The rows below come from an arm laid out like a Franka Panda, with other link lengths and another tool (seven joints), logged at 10 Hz.
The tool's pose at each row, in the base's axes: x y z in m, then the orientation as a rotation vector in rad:
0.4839, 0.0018, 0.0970, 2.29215, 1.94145, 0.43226
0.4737, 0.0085, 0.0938, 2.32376, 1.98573, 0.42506
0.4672, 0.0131, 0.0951, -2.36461, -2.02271, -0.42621
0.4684, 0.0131, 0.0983, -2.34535, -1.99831, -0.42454
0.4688, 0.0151, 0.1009, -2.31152, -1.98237, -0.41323
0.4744, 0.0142, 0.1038, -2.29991, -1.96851, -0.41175
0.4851, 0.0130, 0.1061, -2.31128, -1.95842, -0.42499
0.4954, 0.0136, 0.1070, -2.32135, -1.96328, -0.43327
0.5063, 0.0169, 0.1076, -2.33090, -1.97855, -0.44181
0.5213, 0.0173, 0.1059, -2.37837, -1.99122, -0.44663
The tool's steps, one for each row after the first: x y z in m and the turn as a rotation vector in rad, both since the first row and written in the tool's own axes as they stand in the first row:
0.0046, -0.0117, 0.0008, 0.04552, 0.02675, -0.00176
0.0084, -0.0183, -0.0018, 0.09085, 0.05983, 0.00505
0.0090, -0.0164, -0.0045, 0.11252, 0.08000, 0.01330
0.0114, -0.0157, -0.0066, 0.14380, 0.10159, 0.01208
0.0118, -0.0094, -0.0079, 0.15676, 0.11323, 0.01658
0.0125, 0.0015, -0.0072, 0.14761, 0.11578, 0.02621
0.0147, 0.0114, -0.0051, 0.13567, 0.11124, 0.02655
0.0195, 0.0213, -0.0022, 0.11964, 0.10303, 0.02065
0.0218, 0.0350, 0.0037, 0.08554, 0.07189, 0.02752

